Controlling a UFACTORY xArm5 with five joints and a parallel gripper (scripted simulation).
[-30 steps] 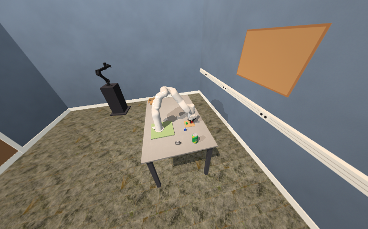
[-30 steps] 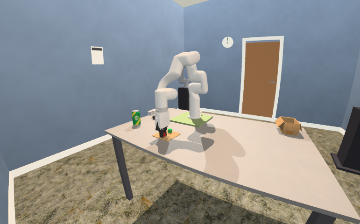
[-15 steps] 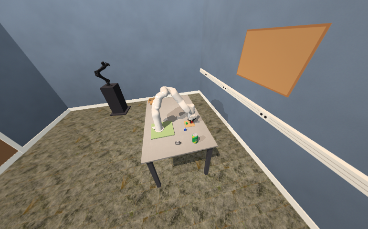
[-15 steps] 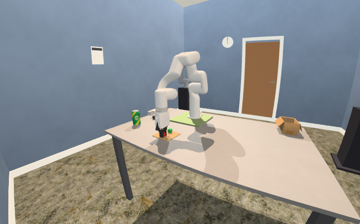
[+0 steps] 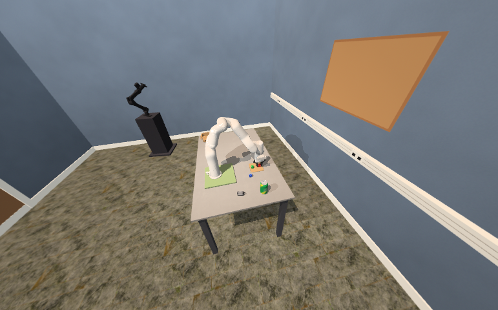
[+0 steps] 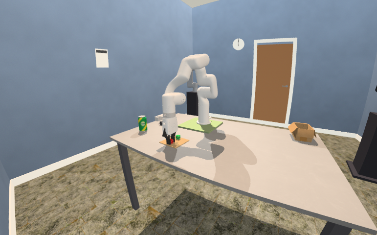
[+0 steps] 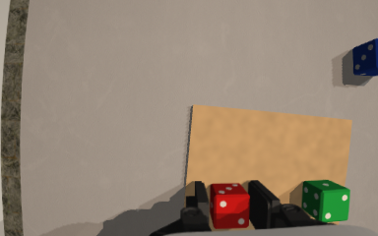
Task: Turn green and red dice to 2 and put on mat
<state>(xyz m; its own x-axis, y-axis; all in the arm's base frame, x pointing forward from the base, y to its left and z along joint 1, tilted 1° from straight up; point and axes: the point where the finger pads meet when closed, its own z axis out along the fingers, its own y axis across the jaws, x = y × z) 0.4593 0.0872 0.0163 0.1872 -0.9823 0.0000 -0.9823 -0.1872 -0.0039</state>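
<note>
The red die is 1 cm below my hand. The rest, counted from my hand: blue die: 11 cm behind, 14 cm to the right, 1 cm below; green die: 8 cm behind, 1 cm to the right, 1 cm below; mat: 4 cm behind, 1 cm to the right, 2 cm below.
</note>
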